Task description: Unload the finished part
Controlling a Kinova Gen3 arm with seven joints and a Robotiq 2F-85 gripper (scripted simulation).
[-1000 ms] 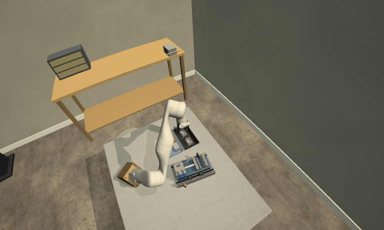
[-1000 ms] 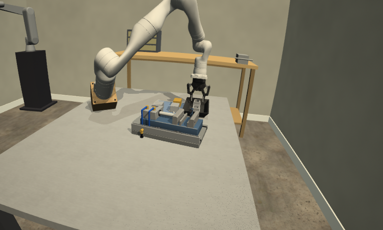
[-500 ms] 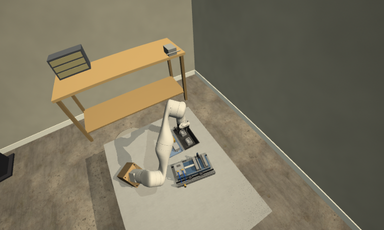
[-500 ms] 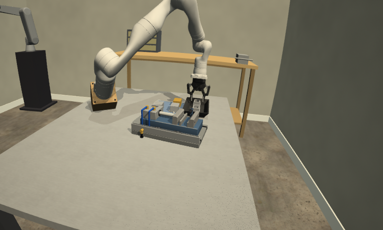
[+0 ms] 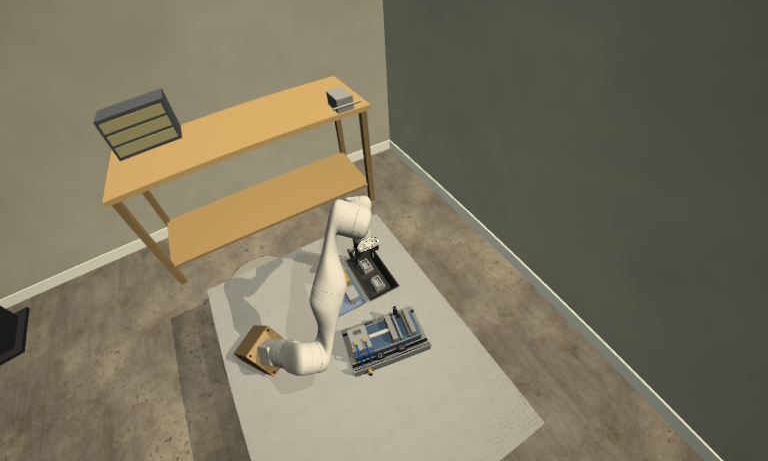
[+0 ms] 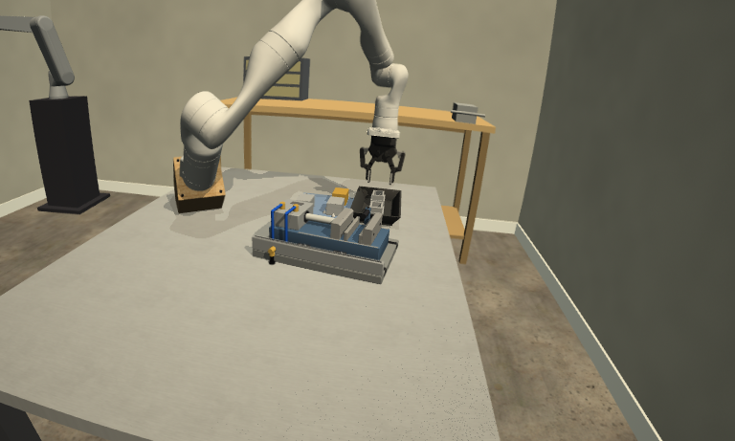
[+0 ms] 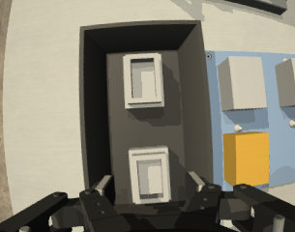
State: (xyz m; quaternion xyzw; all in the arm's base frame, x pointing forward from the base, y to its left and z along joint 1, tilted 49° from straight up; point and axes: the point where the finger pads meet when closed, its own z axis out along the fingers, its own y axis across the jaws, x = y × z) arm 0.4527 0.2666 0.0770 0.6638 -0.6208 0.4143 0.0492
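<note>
Now: the orange block 120 mm behind my hand, 10 mm to the left of it and 70 mm below it. Also, from my hand: blue plate: 170 mm behind, 30 mm to the right, 90 mm below.
</note>
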